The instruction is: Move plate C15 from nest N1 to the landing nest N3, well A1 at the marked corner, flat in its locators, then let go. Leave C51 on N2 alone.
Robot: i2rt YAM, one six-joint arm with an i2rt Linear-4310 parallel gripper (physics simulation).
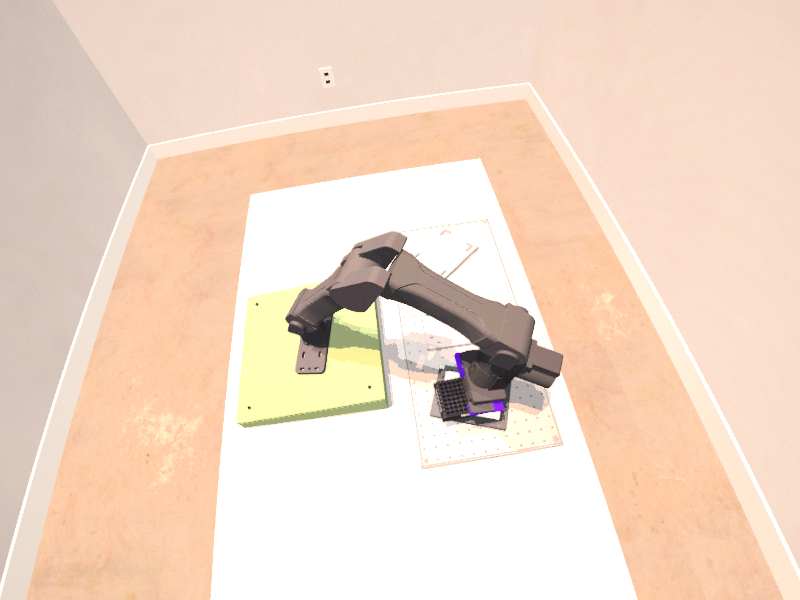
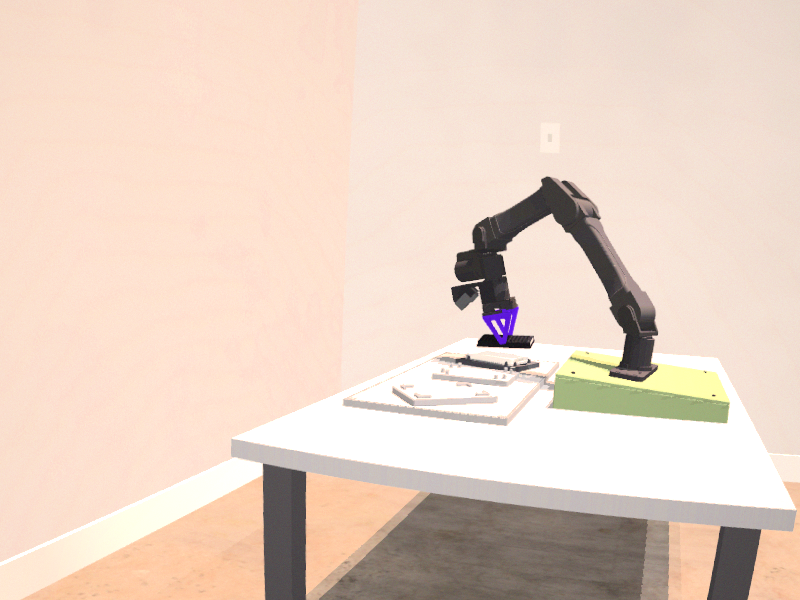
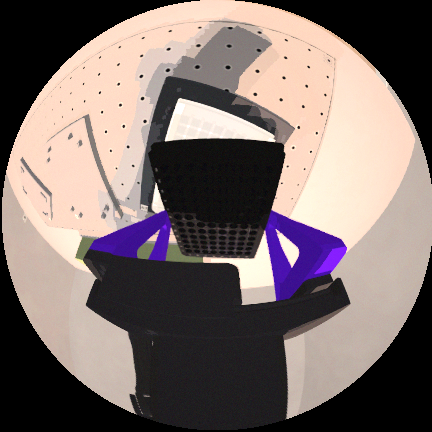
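My gripper, with purple fingers, is shut on the long sides of a black well plate, which looks like C15. The plate hangs about level, with a gap below it, over the dark nest. A white plate, which looks like C51, sits in that nest, partly hidden. A white nest with pegs is beside it. Another white nest, with corner locators, sits angled farther along. Nest labels and well A1 cannot be read.
The nests stand on a perforated board with raised edges. A green block carries the arm's base beside the board. Both are on the white table. The arm passes over the board and hides part of it.
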